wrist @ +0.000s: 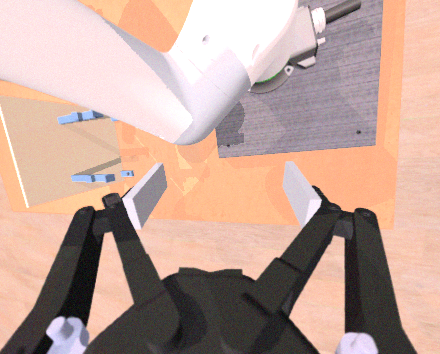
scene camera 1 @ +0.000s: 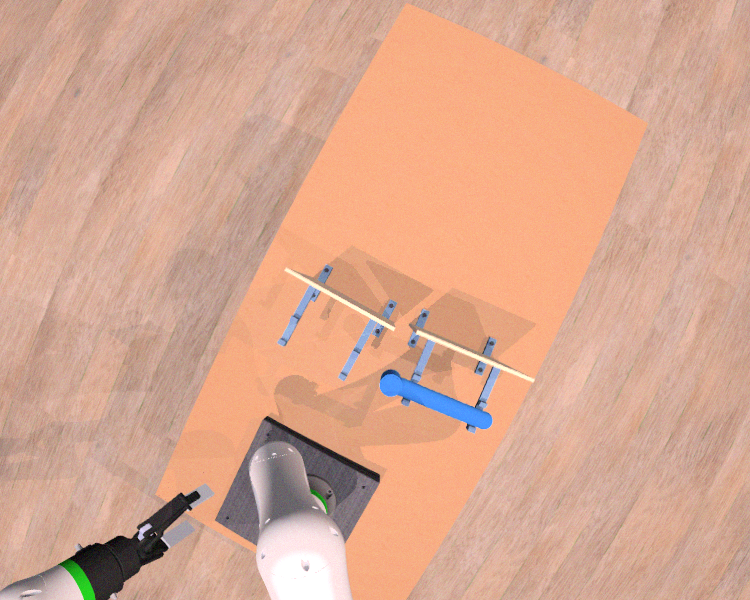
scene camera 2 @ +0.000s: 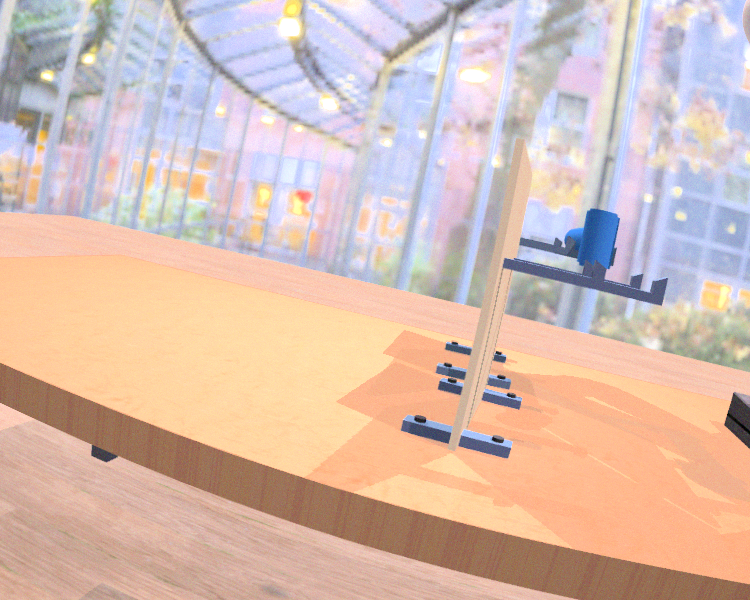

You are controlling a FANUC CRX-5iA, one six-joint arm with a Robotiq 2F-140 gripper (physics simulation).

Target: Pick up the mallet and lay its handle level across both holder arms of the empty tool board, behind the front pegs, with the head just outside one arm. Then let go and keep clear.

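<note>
The blue mallet [scene camera 1: 440, 401] [scene camera 2: 599, 238] lies across both arms of the right-hand tool board [scene camera 1: 475, 355], its head just outside that board's left arm. The empty tool board [scene camera 1: 339, 299] [scene camera 2: 507, 218] [wrist: 40, 142] stands to the left of it; its two blue arms [scene camera 1: 300, 311] [scene camera 1: 358, 350] bear nothing. My gripper [scene camera 1: 190, 514] [wrist: 223, 174] is wide open and empty, out past the table's lower left corner in scene camera 1, far from the mallet and both boards. The mallet does not show in the wrist view.
The dark base plate [scene camera 1: 240, 494] [wrist: 320, 115] with the white arm [scene camera 1: 300, 531] [wrist: 200, 75] above it lies between my gripper and the boards. The two boards stand close side by side on blue feet on the orange table top [scene camera 1: 475, 156] [scene camera 2: 187, 325].
</note>
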